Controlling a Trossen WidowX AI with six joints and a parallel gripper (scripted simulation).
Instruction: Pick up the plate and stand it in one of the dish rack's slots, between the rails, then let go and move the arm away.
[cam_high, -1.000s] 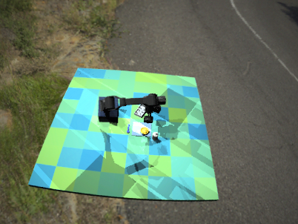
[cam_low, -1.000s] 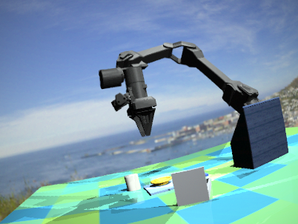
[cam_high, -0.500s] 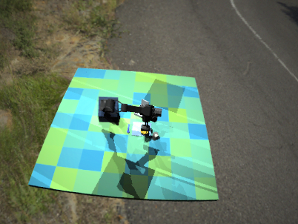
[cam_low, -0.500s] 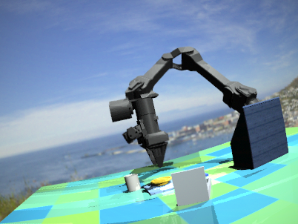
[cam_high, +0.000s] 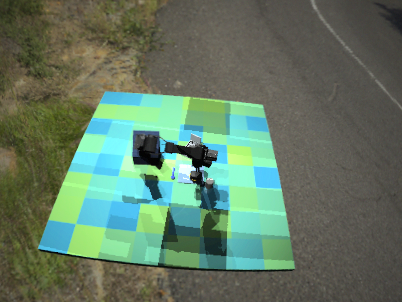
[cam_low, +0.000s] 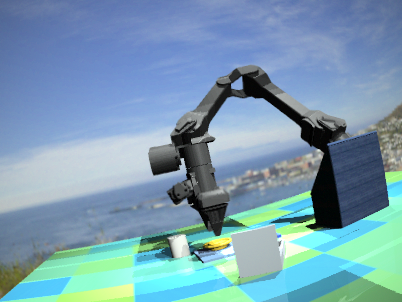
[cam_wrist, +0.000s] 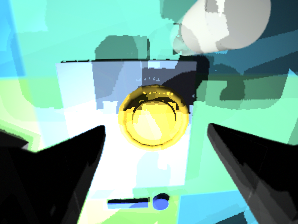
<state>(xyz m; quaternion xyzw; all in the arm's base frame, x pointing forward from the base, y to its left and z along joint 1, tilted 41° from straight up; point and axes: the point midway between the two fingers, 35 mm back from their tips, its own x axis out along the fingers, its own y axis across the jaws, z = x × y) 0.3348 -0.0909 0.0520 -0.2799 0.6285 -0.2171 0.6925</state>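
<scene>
Right now the yellow plate is 30 mm below my gripper tip. Also, from my gripper tip: dish rack: 50 mm behind, 210 mm to the left, 20 mm below; cup: 80 mm ahead, 40 mm to the right, 20 mm below.
</scene>
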